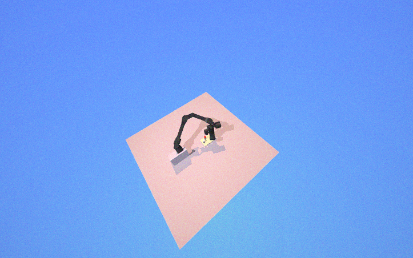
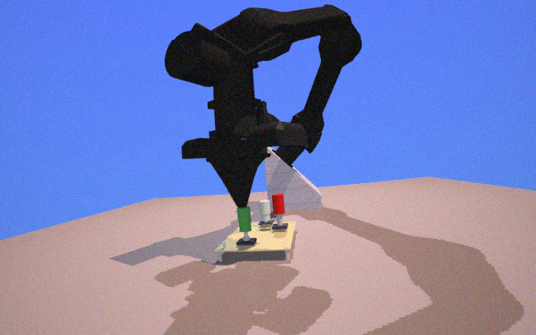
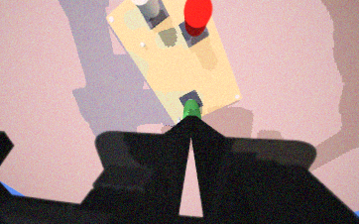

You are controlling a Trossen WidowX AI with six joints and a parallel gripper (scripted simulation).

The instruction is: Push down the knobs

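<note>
Right now the green knob is 1 cm below my gripper tip. From my gripper tip the other things lie so: white knob 11 cm behind, 1 cm to the left, 2 cm below.
</note>
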